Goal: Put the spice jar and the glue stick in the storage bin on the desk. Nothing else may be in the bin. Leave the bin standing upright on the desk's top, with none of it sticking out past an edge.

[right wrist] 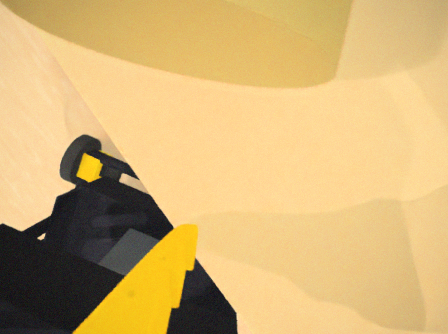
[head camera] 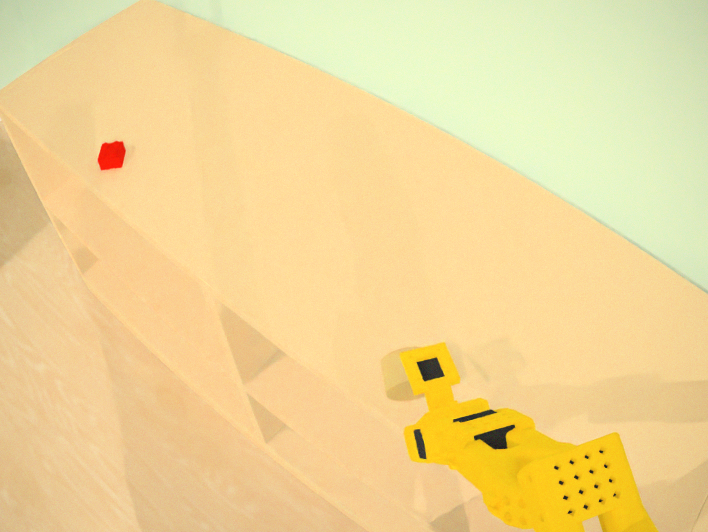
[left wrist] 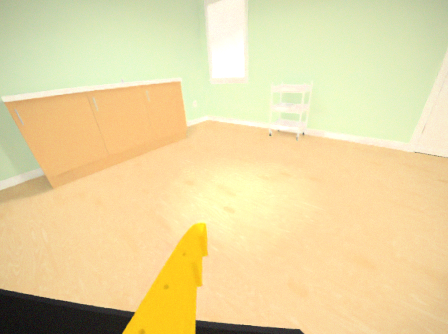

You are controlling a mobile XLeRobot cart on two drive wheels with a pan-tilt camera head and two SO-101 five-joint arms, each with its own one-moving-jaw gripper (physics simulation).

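Frame: origin at the left arm's base, x back, y right, z up, level; centimetres.
Where they show: left hand, its tool point: (left wrist: 206, 234); right hand, its tool point: (right wrist: 196, 241).
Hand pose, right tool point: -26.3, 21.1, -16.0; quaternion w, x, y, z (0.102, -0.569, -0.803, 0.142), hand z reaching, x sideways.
Observation:
Things, the pixels of their top centre, and the offset from my right tool point, as dx, dy, dz. Level surfaces: height alone.
- pale yellow round thing, centre of its top: (head camera: 410, 363) -5.7, -2.0, +4.4
- desk top, height of its surface: dz -0.5
- small red block-like thing, centre of its top: (head camera: 109, 148) -33.7, -43.2, +1.9
A pale yellow round thing (head camera: 393, 374) (right wrist: 200, 50), perhaps the spice jar, stands on the desk top (head camera: 343, 228) (right wrist: 300, 150) near its front edge. In the head view my right arm partly hides it; in the right wrist view its lower part shows at the top. My right gripper (head camera: 437, 394) (right wrist: 220, 232) is open and empty, with one notched jaw in its wrist view, the tip below the round thing in the picture and apart from it. My left gripper (left wrist: 225, 230) is open and empty, facing the room. I cannot make out the glue stick or the storage bin.
A small red block-like thing (head camera: 111, 155) sits on the desk near its far left end. Open shelf compartments (head camera: 248, 343) show under the desk's front edge. My black cart base (right wrist: 60, 260) is close to that edge. A cabinet (left wrist: 120, 120) and a white trolley (left wrist: 271, 107) stand across the room.

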